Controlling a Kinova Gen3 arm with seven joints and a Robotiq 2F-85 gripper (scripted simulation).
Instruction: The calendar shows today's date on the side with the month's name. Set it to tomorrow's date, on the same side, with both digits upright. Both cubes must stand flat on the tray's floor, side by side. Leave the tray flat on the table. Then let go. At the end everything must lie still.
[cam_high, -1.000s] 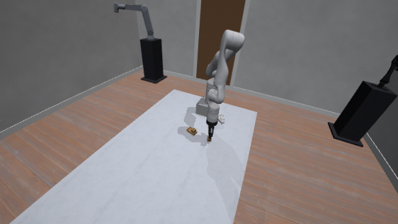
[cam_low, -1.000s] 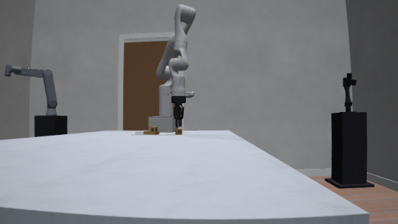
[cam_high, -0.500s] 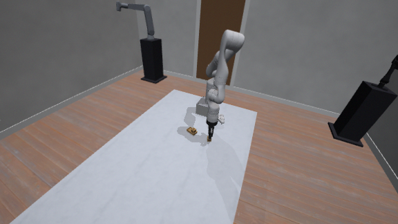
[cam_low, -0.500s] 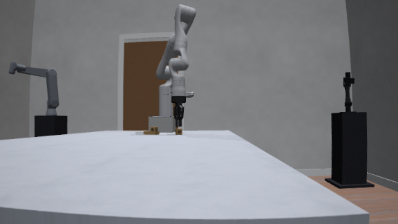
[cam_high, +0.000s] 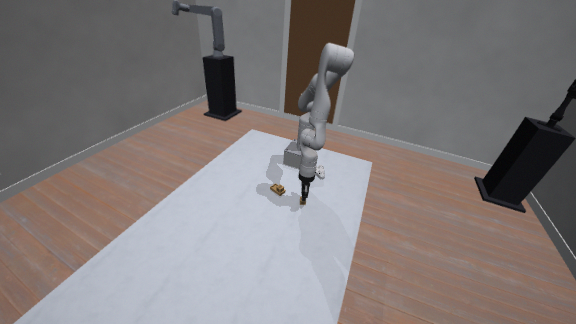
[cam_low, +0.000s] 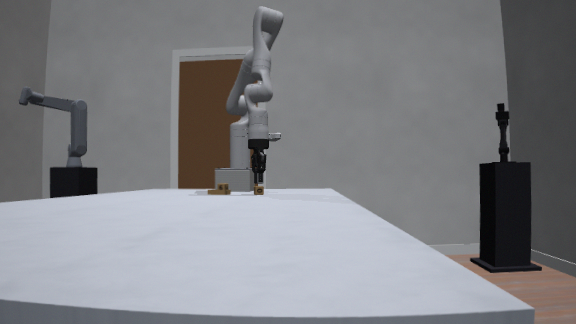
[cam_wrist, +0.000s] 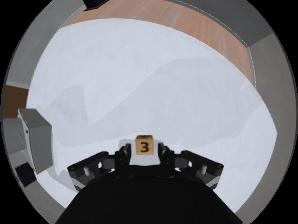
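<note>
Right now the wooden digit cube is 40 mm below my hand. The rest, counted from my hand: wooden calendar tray 20 mm behind, 150 mm to the right, 50 mm below.
</note>
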